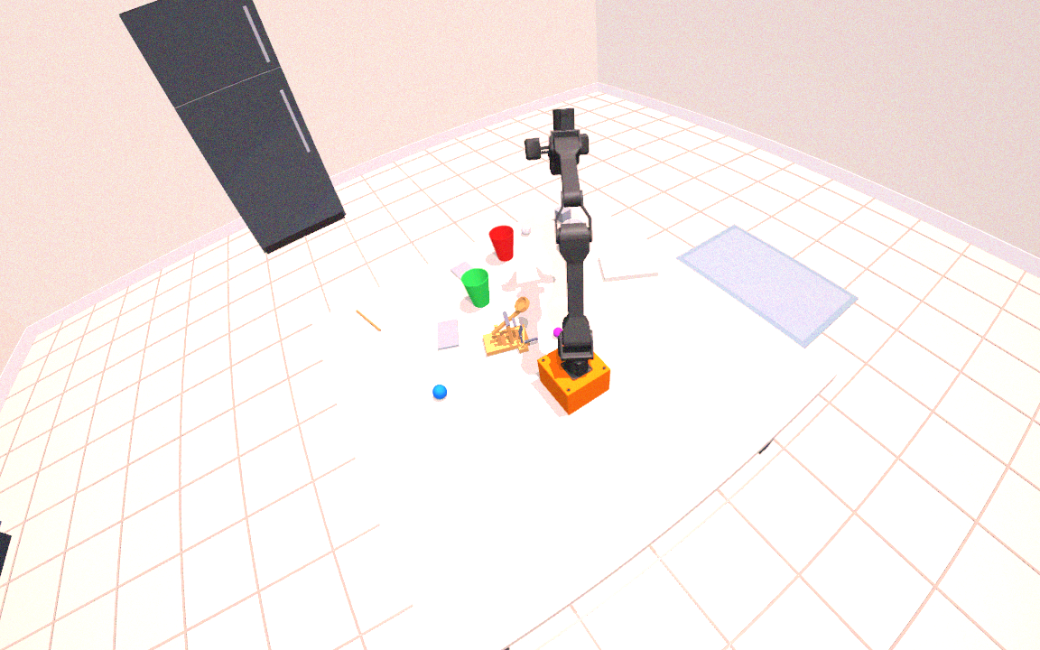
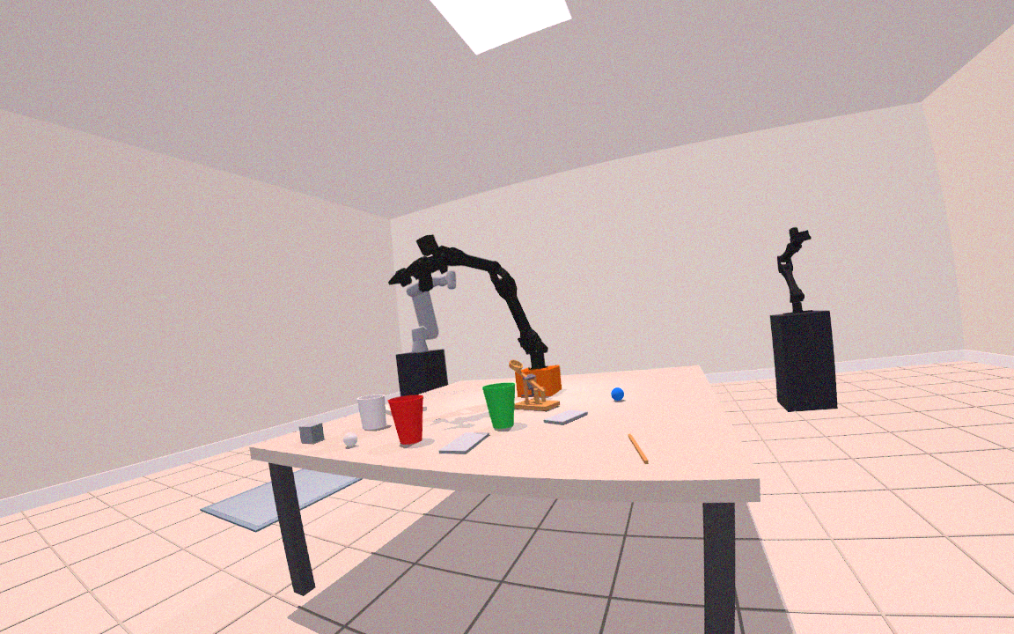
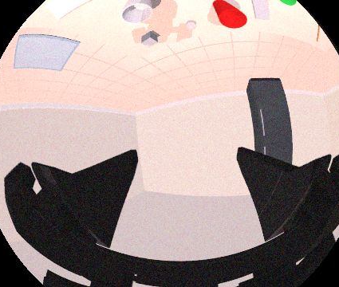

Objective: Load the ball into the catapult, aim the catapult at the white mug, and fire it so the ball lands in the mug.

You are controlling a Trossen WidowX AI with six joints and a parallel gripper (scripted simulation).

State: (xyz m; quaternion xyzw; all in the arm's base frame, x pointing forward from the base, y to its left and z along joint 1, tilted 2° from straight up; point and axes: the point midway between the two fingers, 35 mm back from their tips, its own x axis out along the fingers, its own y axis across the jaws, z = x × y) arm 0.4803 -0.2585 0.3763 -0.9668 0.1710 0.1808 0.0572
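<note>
Right now the wooden catapult is 25 cm behind my gripper tip, 34 cm to the left of it and 40 cm below it. The rest, counted from my gripper tip: white ball (26 cm ahead, 46 cm below); then red cup (17 cm ahead, 15 cm to the left, 44 cm below); then white mug (6 cm ahead, 10 cm to the right, 45 cm below).
</note>
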